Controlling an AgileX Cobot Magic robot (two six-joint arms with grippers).
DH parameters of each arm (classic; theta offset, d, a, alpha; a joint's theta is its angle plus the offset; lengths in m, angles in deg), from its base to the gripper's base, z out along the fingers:
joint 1: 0 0.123 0 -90
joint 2: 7.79 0 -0.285 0
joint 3: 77.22 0 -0.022 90
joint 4: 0 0.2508 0 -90
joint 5: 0 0 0.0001 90
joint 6: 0 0.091 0 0
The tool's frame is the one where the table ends.
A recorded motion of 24 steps. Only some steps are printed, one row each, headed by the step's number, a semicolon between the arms.
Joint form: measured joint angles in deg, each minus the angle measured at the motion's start. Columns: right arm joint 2, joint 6, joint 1, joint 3, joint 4, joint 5; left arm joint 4, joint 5, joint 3, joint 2, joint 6, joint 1.
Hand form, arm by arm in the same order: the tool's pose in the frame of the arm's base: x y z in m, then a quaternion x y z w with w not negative. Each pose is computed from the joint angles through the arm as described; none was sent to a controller.
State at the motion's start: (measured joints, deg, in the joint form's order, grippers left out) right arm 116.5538 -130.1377 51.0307 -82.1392 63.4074 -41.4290; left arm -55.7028 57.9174 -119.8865 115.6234 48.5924 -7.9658
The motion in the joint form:
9: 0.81 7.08 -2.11 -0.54 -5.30 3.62; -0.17 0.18 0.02 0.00 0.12 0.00
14: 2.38 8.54 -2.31 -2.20 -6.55 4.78; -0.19 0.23 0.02 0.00 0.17 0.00
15: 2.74 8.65 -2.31 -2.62 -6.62 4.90; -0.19 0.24 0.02 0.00 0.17 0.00
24: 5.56 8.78 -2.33 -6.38 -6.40 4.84; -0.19 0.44 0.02 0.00 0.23 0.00
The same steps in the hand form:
9: 0.3445 0.3232 0.2408 -0.53813 0.51520 -0.32243 0.58397; 0.4420 -0.1265 0.3877 0.31160 0.77173 -0.32257 0.45088
14: 0.3492 0.3289 0.2364 -0.54107 0.51337 -0.31254 0.58823; 0.4420 -0.1265 0.3877 0.31211 0.77156 -0.32268 0.45072
15: 0.3501 0.3302 0.2355 -0.54117 0.51326 -0.31142 0.58883; 0.4420 -0.1265 0.3877 0.31216 0.77157 -0.32272 0.45066
24: 0.3588 0.3395 0.2318 -0.53407 0.51429 -0.31028 0.59498; 0.4417 -0.1266 0.3876 0.31353 0.77150 -0.32313 0.44953

